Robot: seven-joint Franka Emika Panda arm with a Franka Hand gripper.
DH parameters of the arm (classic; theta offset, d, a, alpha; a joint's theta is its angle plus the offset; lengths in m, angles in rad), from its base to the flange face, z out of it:
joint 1: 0 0.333 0 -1.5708
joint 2: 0 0 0 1.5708
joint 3: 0 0.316 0.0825 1.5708
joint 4: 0 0 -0.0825 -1.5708
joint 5: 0 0.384 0 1.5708
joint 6: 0 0 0.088 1.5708
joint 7: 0 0.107 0 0
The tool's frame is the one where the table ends.
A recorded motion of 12 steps. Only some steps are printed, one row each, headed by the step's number.
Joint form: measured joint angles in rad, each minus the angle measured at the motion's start. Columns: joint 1, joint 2, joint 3, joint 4, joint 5, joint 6, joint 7.
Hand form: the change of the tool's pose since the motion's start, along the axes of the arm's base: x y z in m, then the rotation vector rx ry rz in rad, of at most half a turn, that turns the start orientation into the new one. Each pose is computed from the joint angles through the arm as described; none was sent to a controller.
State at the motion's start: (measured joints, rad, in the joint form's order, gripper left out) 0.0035 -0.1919 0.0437 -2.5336 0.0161 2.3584 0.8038
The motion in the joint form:
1: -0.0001 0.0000 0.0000 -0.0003 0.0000 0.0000 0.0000
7: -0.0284 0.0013 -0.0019 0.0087 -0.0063 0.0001 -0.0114
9: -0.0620 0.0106 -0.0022 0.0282 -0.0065 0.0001 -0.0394
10: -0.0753 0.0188 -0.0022 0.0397 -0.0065 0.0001 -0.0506
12: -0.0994 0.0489 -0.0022 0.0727 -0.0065 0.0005 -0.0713
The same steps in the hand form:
1: -0.0001 0.0000 -0.0001 0.0000 0.0003 -0.0001
7: 0.0032 -0.0134 0.0031 -0.0041 -0.0076 -0.0144
9: 0.0093 -0.0286 0.0073 -0.0046 -0.0178 -0.0201
10: 0.0129 -0.0347 0.0085 -0.0047 -0.0211 -0.0221
12: 0.0231 -0.0462 0.0088 -0.0045 -0.0244 -0.0253

